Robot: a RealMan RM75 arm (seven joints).
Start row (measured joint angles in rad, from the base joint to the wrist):
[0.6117 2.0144 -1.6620 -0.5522 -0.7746 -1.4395 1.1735]
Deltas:
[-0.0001 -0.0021 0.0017 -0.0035 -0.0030 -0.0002 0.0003]
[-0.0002 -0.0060 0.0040 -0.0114 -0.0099 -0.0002 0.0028]
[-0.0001 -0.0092 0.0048 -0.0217 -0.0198 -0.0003 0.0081]
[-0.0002 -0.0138 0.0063 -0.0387 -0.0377 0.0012 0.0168]
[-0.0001 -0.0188 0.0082 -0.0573 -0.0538 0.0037 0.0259]
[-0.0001 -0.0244 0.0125 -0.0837 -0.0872 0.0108 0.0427]
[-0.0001 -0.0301 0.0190 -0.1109 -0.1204 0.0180 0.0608]
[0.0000 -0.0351 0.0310 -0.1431 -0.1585 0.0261 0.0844]
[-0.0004 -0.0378 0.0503 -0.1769 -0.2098 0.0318 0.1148]
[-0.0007 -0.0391 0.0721 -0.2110 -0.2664 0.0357 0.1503]
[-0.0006 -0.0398 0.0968 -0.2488 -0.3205 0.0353 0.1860]
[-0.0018 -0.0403 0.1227 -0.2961 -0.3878 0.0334 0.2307]
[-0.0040 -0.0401 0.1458 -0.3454 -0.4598 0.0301 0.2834]
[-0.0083 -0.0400 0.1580 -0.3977 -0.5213 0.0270 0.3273]
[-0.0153 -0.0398 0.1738 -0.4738 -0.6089 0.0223 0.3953]
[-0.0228 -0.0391 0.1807 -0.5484 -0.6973 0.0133 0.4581]
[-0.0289 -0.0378 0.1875 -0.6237 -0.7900 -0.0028 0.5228]
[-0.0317 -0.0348 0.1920 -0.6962 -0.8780 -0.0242 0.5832]
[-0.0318 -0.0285 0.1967 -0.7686 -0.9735 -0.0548 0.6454]
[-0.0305 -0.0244 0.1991 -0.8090 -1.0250 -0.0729 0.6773]
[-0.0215 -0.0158 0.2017 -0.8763 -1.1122 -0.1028 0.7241]
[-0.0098 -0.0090 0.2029 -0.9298 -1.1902 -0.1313 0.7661]
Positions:
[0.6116 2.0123 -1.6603 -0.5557 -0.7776 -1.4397 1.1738]
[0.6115 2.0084 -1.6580 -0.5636 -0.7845 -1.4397 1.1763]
[0.6116 2.0052 -1.6572 -0.5739 -0.7944 -1.4398 1.1816]
[0.6115 2.0006 -1.6557 -0.5909 -0.8123 -1.4383 1.1903]
[0.6116 1.9956 -1.6538 -0.6095 -0.8284 -1.4358 1.1994]
[0.6116 1.9900 -1.6495 -0.6359 -0.8618 -1.4287 1.2162]
[0.6116 1.9843 -1.6430 -0.6631 -0.8950 -1.4215 1.2343]
[0.6117 1.9793 -1.6310 -0.6953 -0.9331 -1.4134 1.2579]
[0.6113 1.9766 -1.6117 -0.7291 -0.9844 -1.4077 1.2883]
[0.6110 1.9753 -1.5899 -0.7632 -1.0410 -1.4038 1.3238]
[0.6111 1.9746 -1.5652 -0.8010 -1.0951 -1.4042 1.3595]
[0.6099 1.9741 -1.5393 -0.8483 -1.1624 -1.4061 1.4042]
[0.6077 1.9743 -1.5162 -0.8976 -1.2344 -1.4094 1.4569]
[0.6034 1.9744 -1.5040 -0.9499 -1.2959 -1.4125 1.5008]
[0.5964 1.9746 -1.4882 -1.0260 -1.3835 -1.4172 1.5688]
[0.5889 1.9753 -1.4813 -1.1006 -1.4719 -1.4262 1.6316]
[0.5828 1.9766 -1.4745 -1.1759 -1.5646 -1.4423 1.6963]
[0.5800 1.9796 -1.4700 -1.2484 -1.6526 -1.4637 1.7567]
[0.5799 1.9859 -1.4653 -1.3208 -1.7481 -1.4943 1.8189]
[0.5812 1.9900 -1.4629 -1.3612 -1.7996 -1.5124 1.8508]
[0.5902 1.9986 -1.4603 -1.4285 -1.8868 -1.5423 1.8976]
[0.6019 2.0054 -1.4591 -1.4820 -1.9648 -1.5708 1.9396]

